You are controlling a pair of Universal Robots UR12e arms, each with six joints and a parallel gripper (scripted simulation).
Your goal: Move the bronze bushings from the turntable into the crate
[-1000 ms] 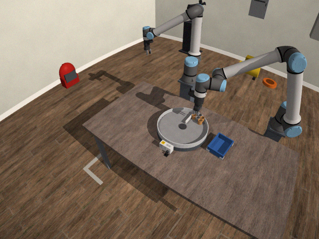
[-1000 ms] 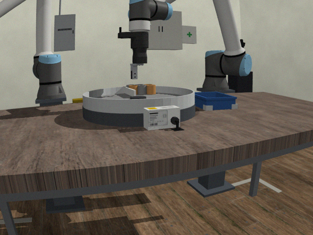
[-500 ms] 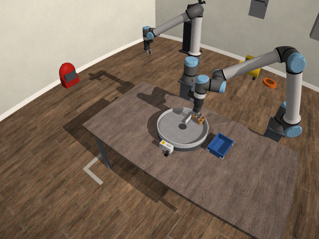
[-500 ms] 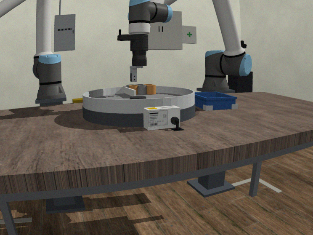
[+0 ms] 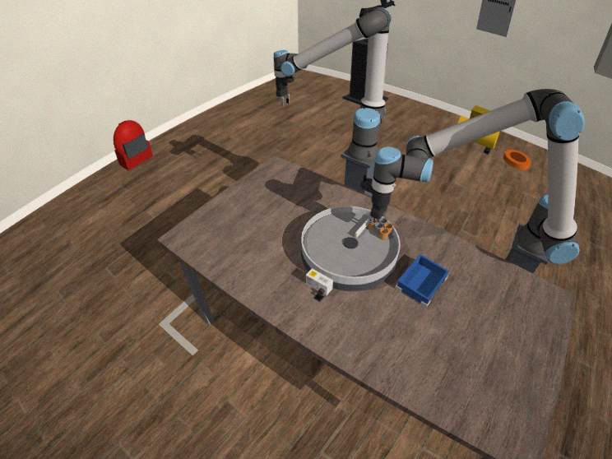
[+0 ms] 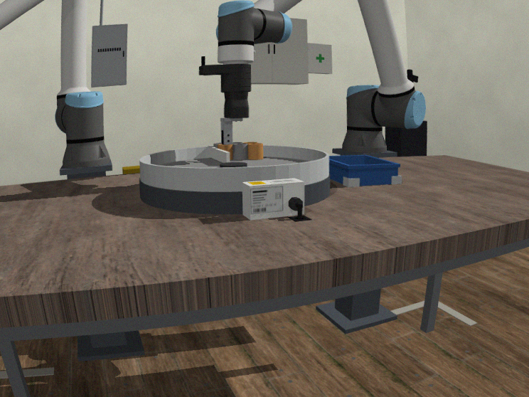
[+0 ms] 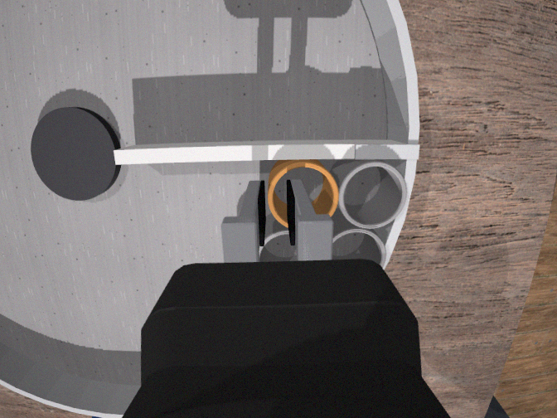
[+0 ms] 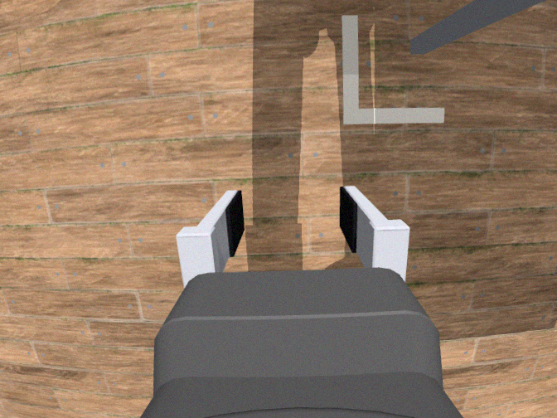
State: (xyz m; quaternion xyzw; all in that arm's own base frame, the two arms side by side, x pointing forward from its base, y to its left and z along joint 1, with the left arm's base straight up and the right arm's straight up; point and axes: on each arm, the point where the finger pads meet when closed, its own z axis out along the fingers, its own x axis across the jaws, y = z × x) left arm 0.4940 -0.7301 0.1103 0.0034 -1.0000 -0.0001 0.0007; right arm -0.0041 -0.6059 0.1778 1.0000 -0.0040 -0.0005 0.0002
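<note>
The blue crate lies 7 cm ahead of my left hand, 33 cm to the left of it and 9 cm below it. The rest, counted from my left hand: turntable (13 cm ahead, 1 cm to the right, 6 cm below).
</note>
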